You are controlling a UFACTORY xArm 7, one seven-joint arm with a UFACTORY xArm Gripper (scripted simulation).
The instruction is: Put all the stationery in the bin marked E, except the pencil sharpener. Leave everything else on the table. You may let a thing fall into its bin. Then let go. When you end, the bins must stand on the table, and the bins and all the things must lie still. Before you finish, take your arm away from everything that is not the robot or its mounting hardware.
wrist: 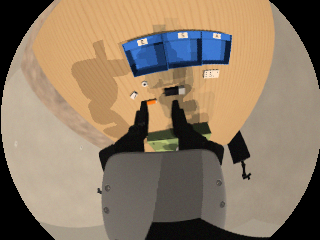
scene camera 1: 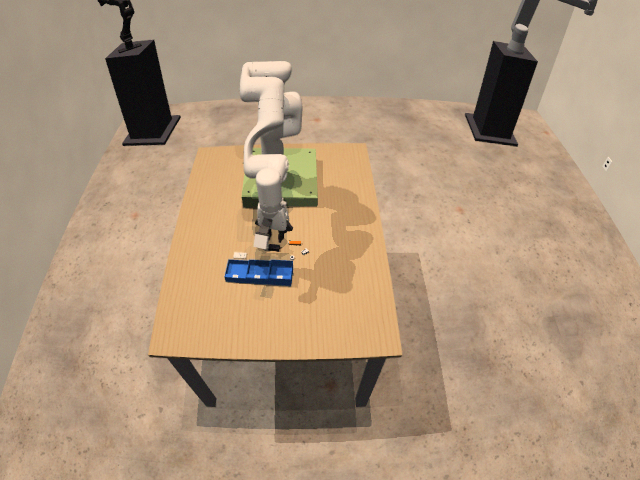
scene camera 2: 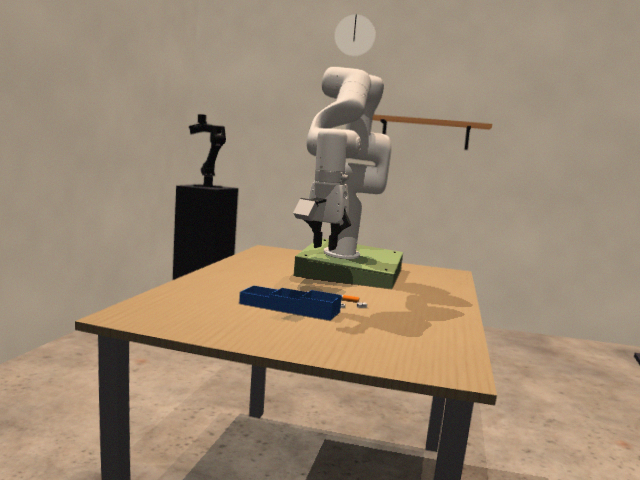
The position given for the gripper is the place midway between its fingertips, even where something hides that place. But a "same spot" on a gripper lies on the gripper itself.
Scene:
The gripper shows in the wrist view, in scene camera 1 and in scene camera 2 (324,248). A blue bin tray shows in the wrist view, in scene camera 1 and in scene camera 2 (317,304). The same spot on the gripper: (wrist: 133,141) is (scene camera 1: 280,231). One and the same spot on the blue bin tray: (wrist: 182,51) is (scene camera 1: 259,271).

